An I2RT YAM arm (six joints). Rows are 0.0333 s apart.
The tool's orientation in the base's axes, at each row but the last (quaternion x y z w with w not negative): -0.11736, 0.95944, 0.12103, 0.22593; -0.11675, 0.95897, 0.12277, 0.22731; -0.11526, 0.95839, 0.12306, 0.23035; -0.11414, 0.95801, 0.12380, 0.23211; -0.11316, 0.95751, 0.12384, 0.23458; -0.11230, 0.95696, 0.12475, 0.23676; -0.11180, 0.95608, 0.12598, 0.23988; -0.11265, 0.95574, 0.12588, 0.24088
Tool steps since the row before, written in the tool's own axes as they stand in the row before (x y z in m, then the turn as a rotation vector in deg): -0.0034, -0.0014, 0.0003, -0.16, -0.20, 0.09; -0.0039, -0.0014, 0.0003, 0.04, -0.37, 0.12; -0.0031, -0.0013, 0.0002, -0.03, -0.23, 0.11; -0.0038, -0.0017, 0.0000, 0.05, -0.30, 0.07; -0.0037, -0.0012, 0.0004, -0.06, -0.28, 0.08; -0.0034, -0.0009, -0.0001, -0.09, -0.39, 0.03; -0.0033, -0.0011, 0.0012, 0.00, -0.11, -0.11; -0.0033, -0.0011, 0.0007, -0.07, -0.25, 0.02
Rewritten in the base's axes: 0.0035, -0.0007, 0.0011, 0.23, -0.14, -0.04; 0.0039, -0.0006, 0.0013, 0.12, -0.32, -0.19; 0.0031, -0.0007, 0.0010, 0.14, -0.18, -0.12; 0.0038, -0.0010, 0.0015, 0.07, -0.27, -0.14; 0.0037, -0.0004, 0.0012, 0.16, -0.23, -0.09; 0.0031, -0.0003, 0.0016, 0.20, -0.35, -0.05; 0.0037, -0.0002, 0.0004, -0.02, -0.14, 0.07; 0.0034, -0.0003, 0.0008, 0.14, -0.22, -0.03
